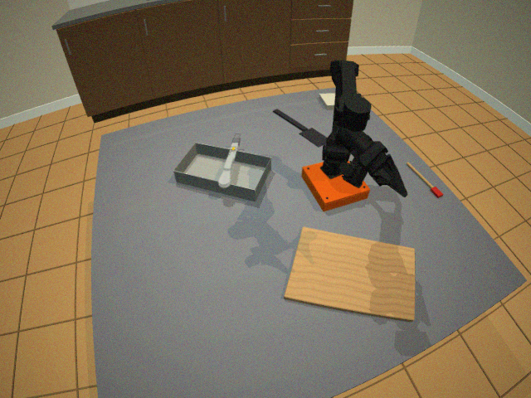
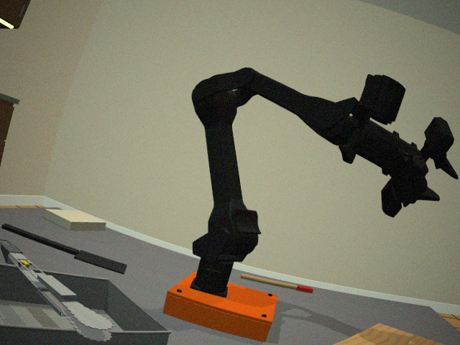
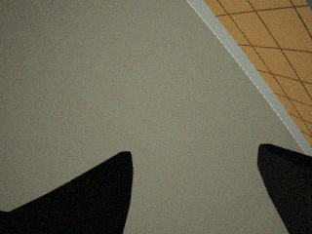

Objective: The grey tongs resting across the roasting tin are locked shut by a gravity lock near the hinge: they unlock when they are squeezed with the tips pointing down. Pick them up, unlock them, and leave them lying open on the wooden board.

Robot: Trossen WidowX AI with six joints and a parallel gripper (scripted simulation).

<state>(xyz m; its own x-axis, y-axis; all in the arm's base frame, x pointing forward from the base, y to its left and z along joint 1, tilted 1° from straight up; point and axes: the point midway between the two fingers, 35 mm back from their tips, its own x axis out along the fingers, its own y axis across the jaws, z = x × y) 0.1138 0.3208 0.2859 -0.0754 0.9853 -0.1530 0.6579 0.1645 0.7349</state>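
Now: the yellow lock tab 140 mm ahead of my gripper tip, 600 mm to the right of it and 250 mm below it. From my gripper tip the other things lie so: wooden board (40 mm ahead, 10 mm to the right, 310 mm below); black spatula (200 mm behind, 680 mm to the right, 320 mm below); grey roasting tin (210 mm ahead, 560 mm to the right, 290 mm below).
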